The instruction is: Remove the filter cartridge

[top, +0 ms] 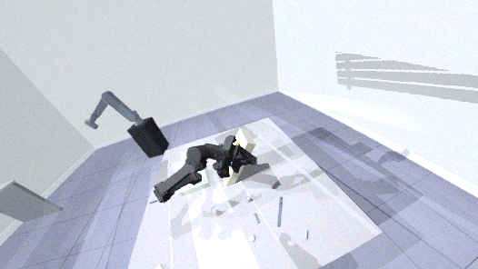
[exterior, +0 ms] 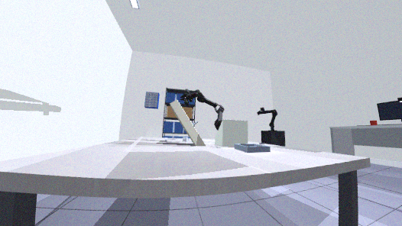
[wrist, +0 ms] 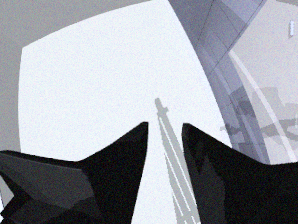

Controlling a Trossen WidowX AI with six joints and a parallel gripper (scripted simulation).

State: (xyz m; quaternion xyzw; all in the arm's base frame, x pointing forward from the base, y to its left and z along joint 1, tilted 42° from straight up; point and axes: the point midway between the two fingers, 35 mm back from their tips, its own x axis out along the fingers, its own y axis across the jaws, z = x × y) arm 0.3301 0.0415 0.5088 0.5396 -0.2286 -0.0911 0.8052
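My gripper tip is 4 cm past the round filter cartridge, 36 cm to the right of it and 22 cm above it. Round my gripper tip: blue-grey tray: 49 cm behind, 61 cm to the left, 45 cm below; service panel: 9 cm behind, 35 cm to the left, 29 cm below.
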